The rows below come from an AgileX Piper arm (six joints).
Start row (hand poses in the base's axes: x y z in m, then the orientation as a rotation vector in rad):
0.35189, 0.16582, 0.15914, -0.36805, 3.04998, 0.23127
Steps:
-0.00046, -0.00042, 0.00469, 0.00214, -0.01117, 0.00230
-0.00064, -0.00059, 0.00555, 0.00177, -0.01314, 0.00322
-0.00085, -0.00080, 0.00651, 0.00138, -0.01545, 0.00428
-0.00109, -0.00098, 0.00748, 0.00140, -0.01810, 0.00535
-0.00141, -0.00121, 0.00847, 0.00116, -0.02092, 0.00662
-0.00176, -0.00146, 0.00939, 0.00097, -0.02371, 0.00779
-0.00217, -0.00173, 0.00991, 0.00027, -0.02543, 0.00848
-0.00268, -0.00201, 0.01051, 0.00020, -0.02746, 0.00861
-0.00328, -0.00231, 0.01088, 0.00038, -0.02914, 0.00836
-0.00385, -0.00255, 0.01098, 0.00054, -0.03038, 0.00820
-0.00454, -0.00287, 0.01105, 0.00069, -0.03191, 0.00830
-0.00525, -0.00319, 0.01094, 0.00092, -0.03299, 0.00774
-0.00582, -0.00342, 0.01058, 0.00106, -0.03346, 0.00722
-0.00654, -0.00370, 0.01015, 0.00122, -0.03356, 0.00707
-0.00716, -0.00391, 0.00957, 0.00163, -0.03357, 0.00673
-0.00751, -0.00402, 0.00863, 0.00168, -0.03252, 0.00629
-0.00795, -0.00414, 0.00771, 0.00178, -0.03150, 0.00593
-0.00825, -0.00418, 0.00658, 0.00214, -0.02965, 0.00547
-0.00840, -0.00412, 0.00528, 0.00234, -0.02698, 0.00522
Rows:
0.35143, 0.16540, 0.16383, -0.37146, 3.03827, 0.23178
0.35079, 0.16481, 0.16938, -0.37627, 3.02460, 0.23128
0.34994, 0.16401, 0.17589, -0.38266, 3.00862, 0.22967
0.34885, 0.16303, 0.18337, -0.39057, 2.98989, 0.22749
0.34744, 0.16182, 0.19184, -0.40027, 2.96827, 0.22434
0.34568, 0.16036, 0.20123, -0.41154, 2.94377, 0.22032
0.34351, 0.15863, 0.21114, -0.42369, 2.91760, 0.21493
0.34083, 0.15662, 0.22165, -0.43577, 2.88939, 0.20895
0.33755, 0.15431, 0.23253, -0.44716, 2.85948, 0.20279
0.33370, 0.15176, 0.24351, -0.45799, 2.82831, 0.19654
0.32916, 0.14889, 0.25456, -0.46861, 2.79555, 0.19015
0.32391, 0.14570, 0.26550, -0.47807, 2.76174, 0.18372
0.31809, 0.14228, 0.27608, -0.48649, 2.72751, 0.17729
0.31155, 0.13858, 0.28623, -0.49440, 2.69315, 0.17108
0.30439, 0.13467, 0.29580, -0.50149, 2.65874, 0.16539
0.29688, 0.13065, 0.30443, -0.50780, 2.62541, 0.16000
0.28893, 0.12651, 0.31214, -0.51344, 2.59312, 0.15497
0.28068, 0.12233, 0.31872, -0.51827, 2.56264, 0.15084
0.27228, 0.11821, 0.32400, -0.52269, 2.53477, 0.14769

